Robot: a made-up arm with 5 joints. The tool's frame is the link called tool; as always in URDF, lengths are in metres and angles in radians. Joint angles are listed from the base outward. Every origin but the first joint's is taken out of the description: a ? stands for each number. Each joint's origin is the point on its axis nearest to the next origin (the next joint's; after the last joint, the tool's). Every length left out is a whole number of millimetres.
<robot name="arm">
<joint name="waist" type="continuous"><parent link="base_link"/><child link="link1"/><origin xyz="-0.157 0.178 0.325"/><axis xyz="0 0 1"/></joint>
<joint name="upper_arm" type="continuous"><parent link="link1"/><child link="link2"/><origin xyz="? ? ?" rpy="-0.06 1.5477 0"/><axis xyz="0 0 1"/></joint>
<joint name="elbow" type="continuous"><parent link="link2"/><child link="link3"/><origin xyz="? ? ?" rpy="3.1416 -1.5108 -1.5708"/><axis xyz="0 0 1"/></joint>
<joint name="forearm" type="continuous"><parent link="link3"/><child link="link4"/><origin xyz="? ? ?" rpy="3.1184 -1.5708 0"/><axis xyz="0 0 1"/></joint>
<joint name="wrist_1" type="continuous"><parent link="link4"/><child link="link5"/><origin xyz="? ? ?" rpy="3.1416 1.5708 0"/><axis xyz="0 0 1"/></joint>
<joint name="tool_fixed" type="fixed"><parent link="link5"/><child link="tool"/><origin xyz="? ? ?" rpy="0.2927 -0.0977 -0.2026"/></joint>
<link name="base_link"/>
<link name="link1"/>
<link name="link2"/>
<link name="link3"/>
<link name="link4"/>
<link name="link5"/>
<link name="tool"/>
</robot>
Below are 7 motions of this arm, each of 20 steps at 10 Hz.
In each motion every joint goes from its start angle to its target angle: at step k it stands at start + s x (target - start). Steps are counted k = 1, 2, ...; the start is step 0. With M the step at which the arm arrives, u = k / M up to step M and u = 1 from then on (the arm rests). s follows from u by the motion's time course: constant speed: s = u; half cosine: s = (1 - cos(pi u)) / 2; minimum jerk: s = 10 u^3 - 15 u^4 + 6 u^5.
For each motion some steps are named. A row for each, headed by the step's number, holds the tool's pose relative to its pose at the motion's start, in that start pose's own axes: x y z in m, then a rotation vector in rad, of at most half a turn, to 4 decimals.
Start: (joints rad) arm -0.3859 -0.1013 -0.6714 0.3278 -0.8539
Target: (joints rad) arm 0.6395 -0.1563 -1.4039 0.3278 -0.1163
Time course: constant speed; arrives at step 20
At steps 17, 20:
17: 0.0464 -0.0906 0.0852 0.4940 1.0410 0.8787
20: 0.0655 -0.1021 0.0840 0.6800 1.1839 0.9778

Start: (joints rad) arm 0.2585 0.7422 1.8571 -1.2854 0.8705
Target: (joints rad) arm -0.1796 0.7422 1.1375 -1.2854 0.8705
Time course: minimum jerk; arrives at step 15
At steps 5, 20:
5: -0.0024 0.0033 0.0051 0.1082 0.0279 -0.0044
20: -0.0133 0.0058 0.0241 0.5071 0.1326 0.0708

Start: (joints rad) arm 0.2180 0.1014 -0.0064 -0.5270 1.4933
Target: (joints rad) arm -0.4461 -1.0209 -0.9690 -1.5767 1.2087
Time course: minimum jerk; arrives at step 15
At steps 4, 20:
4: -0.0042 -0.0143 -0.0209 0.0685 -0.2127 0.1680
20: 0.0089 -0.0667 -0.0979 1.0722 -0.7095 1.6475

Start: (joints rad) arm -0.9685 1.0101 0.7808 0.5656 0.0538
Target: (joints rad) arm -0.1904 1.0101 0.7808 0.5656 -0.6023
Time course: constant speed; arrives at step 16
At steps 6, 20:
6: 0.0059 0.0047 -0.0073 -0.0854 -0.0455 0.0498
20: 0.0103 0.0130 -0.0236 -0.1874 -0.1607 0.1444

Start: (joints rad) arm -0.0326 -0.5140 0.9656 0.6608 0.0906
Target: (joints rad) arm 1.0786 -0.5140 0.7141 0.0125 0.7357
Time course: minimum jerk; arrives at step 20
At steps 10, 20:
10: -0.0119 -0.0265 0.0438 -0.0212 0.4051 0.2210
20: -0.0030 -0.0377 0.0872 0.0791 0.8063 0.3042

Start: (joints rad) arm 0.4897 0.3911 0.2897 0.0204 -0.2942
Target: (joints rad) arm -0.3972 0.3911 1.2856 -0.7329 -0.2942
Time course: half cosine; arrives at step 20
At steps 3, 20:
3: 0.0030 0.0060 -0.0001 0.0604 -0.0342 -0.0721
20: 0.0556 0.0148 0.0732 1.4901 -0.7131 -1.0213

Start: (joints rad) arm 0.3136 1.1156 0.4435 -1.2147 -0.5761
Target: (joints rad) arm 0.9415 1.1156 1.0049 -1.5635 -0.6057
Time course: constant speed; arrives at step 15
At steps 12, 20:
12: 0.0176 0.0278 0.0094 0.0608 0.0762 -0.2426
20: 0.0225 0.0332 0.0100 0.0736 0.0839 -0.2909

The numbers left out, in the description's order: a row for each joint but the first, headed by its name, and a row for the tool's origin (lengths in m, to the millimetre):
upper_arm: 0.026 -0.071 0
elbow: 0.041 0.106 0
forearm: -0.042 0.009 0
wrist_1: 0.034 0.011 0
tool: -0.096 0.057 0

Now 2 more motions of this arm.
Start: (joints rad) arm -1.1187 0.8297 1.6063 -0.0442 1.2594
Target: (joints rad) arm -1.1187 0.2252 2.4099 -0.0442 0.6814
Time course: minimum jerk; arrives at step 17
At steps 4, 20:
4: 0.0043 0.0079 -0.0025 0.0290 -0.0111 -0.1338
20: 0.1099 0.0266 -0.0243 0.0631 0.1557 -1.5215

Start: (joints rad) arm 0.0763 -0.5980 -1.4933 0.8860 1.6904
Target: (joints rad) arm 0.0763 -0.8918 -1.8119 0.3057 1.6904
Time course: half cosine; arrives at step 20
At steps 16, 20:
16: 0.0351 -0.0142 -0.0579 -0.3267 -0.4737 0.2450
20: 0.0405 -0.0169 -0.0616 -0.3588 -0.5146 0.2799

